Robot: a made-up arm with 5 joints.
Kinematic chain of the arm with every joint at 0, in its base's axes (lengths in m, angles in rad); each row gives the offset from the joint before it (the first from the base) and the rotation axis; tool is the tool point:
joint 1: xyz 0 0 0.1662 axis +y
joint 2: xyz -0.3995 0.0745 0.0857 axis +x
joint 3: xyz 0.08 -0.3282 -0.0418 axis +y
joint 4: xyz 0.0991 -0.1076 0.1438 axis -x
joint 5: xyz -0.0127 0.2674 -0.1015 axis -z
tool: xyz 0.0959 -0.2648 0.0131
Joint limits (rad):
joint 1: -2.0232..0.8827
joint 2: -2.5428..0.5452
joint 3: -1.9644..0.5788
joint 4: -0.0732..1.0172
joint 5: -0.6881..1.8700
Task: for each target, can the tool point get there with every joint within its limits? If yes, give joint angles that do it. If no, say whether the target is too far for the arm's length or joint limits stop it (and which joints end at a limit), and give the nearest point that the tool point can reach.
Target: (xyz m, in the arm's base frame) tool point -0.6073 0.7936 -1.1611
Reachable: no: too far | nearest point -0.2884 0.3826 -0.4641 | short by 0.870 m
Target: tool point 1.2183 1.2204 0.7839
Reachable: no: too far | nearest point 0.3159 0.4054 0.5195 | short by 1.244 m
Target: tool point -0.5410 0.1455 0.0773
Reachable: yes | joints -1.6053 -1.8941 0.3478 0.6081 -0.2584
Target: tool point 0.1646 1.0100 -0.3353
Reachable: no: joint limits stop it (at a limit: joint 1, joint 2, joint 4, joint 5) | nearest point 0.0835 0.5942 -0.2693 | short by 0.429 m
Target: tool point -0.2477 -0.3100 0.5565
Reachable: yes | joints -0.1749 -0.5805 -0.1496 0.9207 0.0858
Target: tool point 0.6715 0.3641 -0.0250
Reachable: no: joint limits stop it (at a limit: joint 1, joint 2, joint 4, joint 5) | nearest point 0.3538 0.0509 -0.0697 | short by 0.448 m
